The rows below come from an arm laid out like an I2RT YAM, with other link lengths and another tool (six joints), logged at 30 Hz.
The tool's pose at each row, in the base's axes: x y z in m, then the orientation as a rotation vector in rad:
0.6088, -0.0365, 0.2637, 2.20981, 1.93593, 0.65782
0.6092, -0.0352, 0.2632, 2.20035, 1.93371, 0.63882
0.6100, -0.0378, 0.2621, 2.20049, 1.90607, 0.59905
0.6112, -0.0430, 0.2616, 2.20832, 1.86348, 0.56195
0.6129, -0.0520, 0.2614, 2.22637, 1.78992, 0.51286
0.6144, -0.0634, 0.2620, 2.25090, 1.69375, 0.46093
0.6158, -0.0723, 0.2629, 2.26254, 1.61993, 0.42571
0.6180, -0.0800, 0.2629, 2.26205, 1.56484, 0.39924
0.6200, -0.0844, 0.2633, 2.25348, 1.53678, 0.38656
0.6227, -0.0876, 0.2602, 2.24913, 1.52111, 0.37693
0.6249, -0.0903, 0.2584, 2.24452, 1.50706, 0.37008
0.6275, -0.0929, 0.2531, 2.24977, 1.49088, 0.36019
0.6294, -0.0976, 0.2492, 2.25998, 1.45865, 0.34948
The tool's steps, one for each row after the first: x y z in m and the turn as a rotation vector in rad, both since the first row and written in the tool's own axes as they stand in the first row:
0.0012, 0.0000, 0.0008, -0.00138, -0.01566, -0.00639
-0.0015, 0.0007, 0.0017, -0.00643, -0.05242, 0.00006
-0.0066, 0.0025, 0.0017, -0.01614, -0.09165, 0.01701
-0.0152, 0.0055, 0.0009, -0.03332, -0.14828, 0.05141
-0.0260, 0.0090, -0.0012, -0.05660, -0.21350, 0.10006
-0.0343, 0.0121, -0.0030, -0.07851, -0.26254, 0.13514
-0.0416, 0.0154, -0.0036, -0.09941, -0.30236, 0.15688
-0.0456, 0.0181, -0.0039, -0.11512, -0.32526, 0.16347
-0.0492, 0.0199, -0.0007, -0.12263, -0.33946, 0.16732
-0.0520, 0.0217, 0.0013, -0.13042, -0.35137, 0.17052
-0.0556, 0.0225, 0.0067, -0.13218, -0.36224, 0.18029
-0.0609, 0.0236, 0.0101, -0.13898, -0.37826, 0.20035

